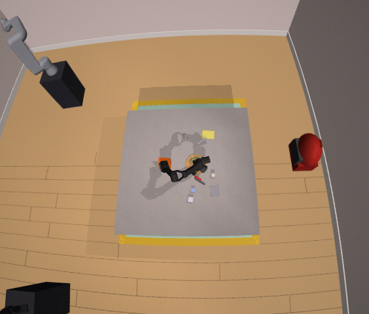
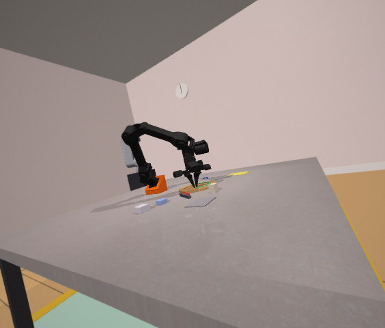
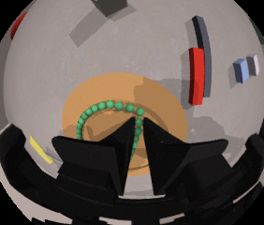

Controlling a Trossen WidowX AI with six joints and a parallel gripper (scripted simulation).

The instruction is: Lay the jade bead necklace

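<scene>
My gripper tip is 20 mm past the round wooden bead board, 50 mm to the right of it and 10 mm above it. Also, from my gripper tip: beige cube (130 mm ahead, 80 mm to the right); then red-handled tool (100 mm to the right, 10 mm below); then blue block (60 mm behind, 200 mm to the right, 10 mm below).
</scene>
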